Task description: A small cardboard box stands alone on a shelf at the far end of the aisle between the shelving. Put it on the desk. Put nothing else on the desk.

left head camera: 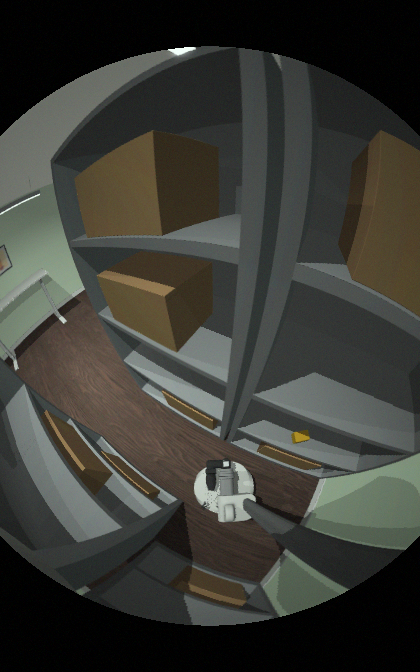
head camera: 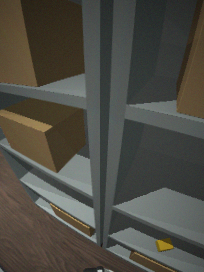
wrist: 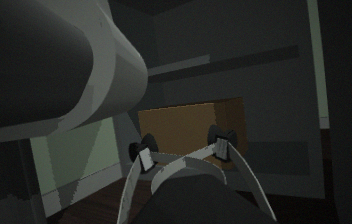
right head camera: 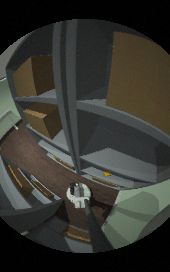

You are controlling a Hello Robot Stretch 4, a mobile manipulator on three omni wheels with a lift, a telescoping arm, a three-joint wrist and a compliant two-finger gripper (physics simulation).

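Frame: origin at the robot's base, x left, y ahead, z down, level; metres.
Where they show: gripper, between the fingertips: (wrist: 182, 141) (right head camera: 72, 202).
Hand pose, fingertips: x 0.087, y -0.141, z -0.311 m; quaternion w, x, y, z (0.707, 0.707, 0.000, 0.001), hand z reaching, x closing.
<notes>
After its pixels a point has its place.
The small cardboard box (head camera: 164, 244) {x -0.417, y 0.252, z -0.551 m} (left head camera: 301, 436) (right head camera: 107, 174) {x -0.425, y 0.234, z -0.547 m} looks yellow and sits alone on a low shelf in the right-hand bay. It does not show clearly in the wrist view. The desk (left head camera: 24, 289) (right head camera: 6, 117) stands at the far left, past the end of the shelving. My gripper (wrist: 182, 141) {x 0.087, y -0.141, z -0.311 m} is open, with a wide gap between its fingertips and nothing held. A larger brown box (wrist: 175, 125) {x 0.068, y -0.831, z -0.238 m} stands on a shelf beyond the fingertips, apart from them as far as I can tell.
Large cardboard boxes (left head camera: 120, 190) (left head camera: 150, 300) (left head camera: 390, 215) stand on the higher shelves. Flat brown boxes (left head camera: 187, 410) (left head camera: 289, 456) lie on the lowest shelves. A grey upright post (head camera: 92, 125) {x 0.004, y 0.403, z -1.345 m} divides the bays. More shelving with boxes (left head camera: 75, 450) stands across the aisle. A green wall (left head camera: 365, 505) closes the right end.
</notes>
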